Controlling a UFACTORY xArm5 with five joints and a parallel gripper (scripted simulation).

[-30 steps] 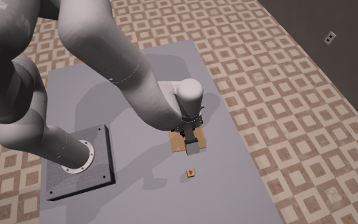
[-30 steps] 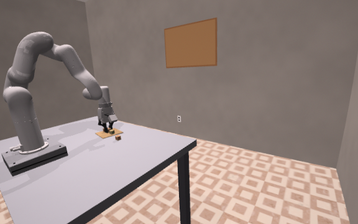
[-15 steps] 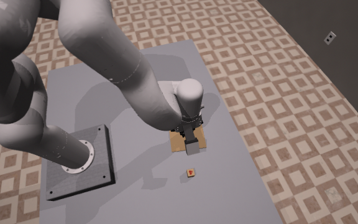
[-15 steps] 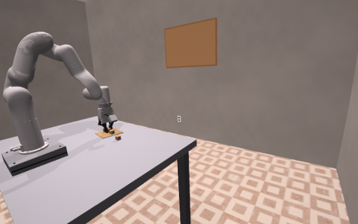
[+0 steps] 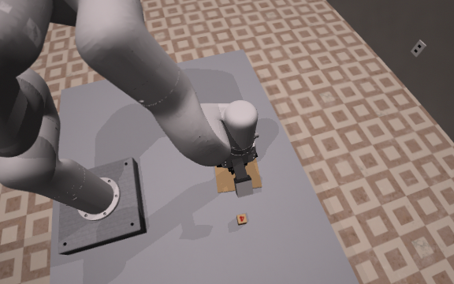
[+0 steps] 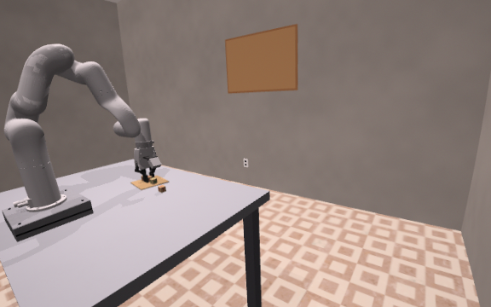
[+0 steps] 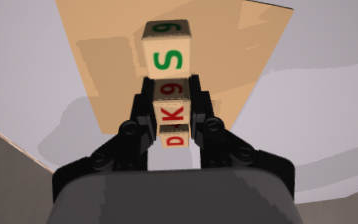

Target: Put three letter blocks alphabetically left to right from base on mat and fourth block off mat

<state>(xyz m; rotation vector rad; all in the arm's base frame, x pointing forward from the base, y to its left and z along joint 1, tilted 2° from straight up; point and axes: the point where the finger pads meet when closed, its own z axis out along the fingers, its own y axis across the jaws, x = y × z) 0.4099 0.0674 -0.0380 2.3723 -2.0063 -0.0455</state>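
Now: hand 30 mm above the tan mat. Round my hand: wooden letter block: 10 mm behind, 40 mm to the left, 10 mm below.
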